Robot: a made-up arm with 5 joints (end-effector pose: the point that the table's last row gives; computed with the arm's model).
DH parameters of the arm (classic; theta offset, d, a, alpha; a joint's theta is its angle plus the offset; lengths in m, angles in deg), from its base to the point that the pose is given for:
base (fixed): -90 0.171 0 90
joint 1: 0 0.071 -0.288 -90
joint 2: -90 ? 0.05 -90
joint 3: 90 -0.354 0.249 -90
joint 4: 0 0.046 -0.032 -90
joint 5: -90 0.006 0.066 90
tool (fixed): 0 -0.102 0 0
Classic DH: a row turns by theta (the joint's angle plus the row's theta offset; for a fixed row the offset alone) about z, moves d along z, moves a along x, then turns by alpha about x.
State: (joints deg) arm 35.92 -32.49 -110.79 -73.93 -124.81
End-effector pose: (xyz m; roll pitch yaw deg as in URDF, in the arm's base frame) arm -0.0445 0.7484 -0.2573 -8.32 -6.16 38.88
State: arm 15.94 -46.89 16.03 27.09 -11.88
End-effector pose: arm 0.3172 0.3788 -0.0877 17.03 -38.70 -46.25
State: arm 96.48 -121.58 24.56 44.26 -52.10
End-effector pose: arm 0.1182 -0.0303 0.2347 176.80 5.70 129.93
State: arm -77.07 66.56 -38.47 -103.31 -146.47
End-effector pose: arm -0.6085 0.2201 0.4387 -121.14 20.62 -146.92
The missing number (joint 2, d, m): 0.102
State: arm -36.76 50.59 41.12 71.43 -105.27
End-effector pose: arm -0.1419 0.4452 0.5430 152.40 29.07 -58.83
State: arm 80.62 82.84 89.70 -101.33 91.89
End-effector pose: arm -0.3666 0.1276 -0.3403 -79.82 -17.92 -5.02
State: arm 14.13 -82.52 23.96 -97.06 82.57
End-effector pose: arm 0.2345 0.2744 -0.0473 -52.67 -11.94 -171.17
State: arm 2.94 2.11 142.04 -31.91 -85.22
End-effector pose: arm -0.1482 0.7080 0.4704 151.01 39.85 142.01
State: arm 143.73 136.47 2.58 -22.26 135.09
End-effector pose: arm -0.2512 -0.0047 0.2904 82.80 -45.52 -15.29
